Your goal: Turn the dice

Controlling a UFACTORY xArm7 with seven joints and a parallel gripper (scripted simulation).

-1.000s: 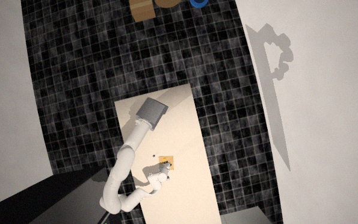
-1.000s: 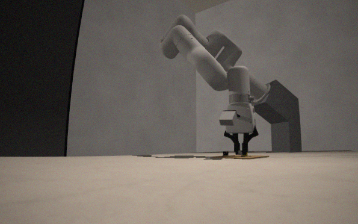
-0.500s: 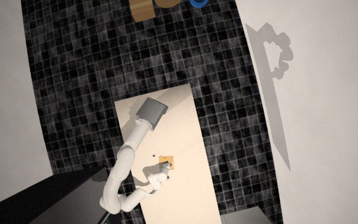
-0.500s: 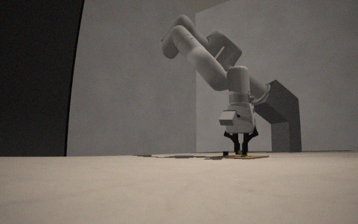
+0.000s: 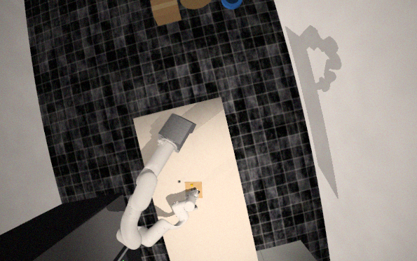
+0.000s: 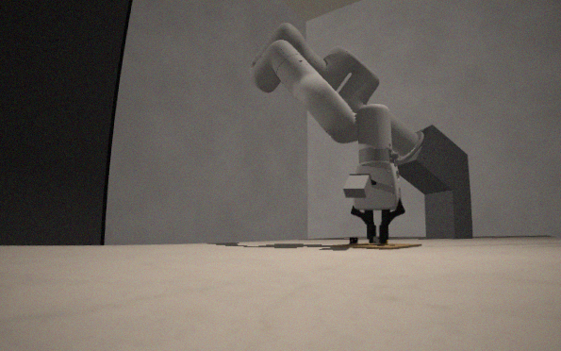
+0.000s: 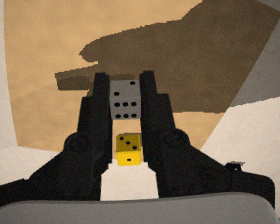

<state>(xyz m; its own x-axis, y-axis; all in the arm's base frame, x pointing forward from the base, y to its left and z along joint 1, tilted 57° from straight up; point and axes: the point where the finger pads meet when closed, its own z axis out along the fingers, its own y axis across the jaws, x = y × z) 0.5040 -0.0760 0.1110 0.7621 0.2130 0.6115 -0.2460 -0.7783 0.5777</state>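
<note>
My gripper is now 1 cm above the pale die. The rest, counted from my hand: tan mat: 3 cm below; then yellow die: 5 cm behind, 2 cm below, 1 cm to the left; then black die: 13 cm behind, 6 cm to the right, 2 cm below.
</note>
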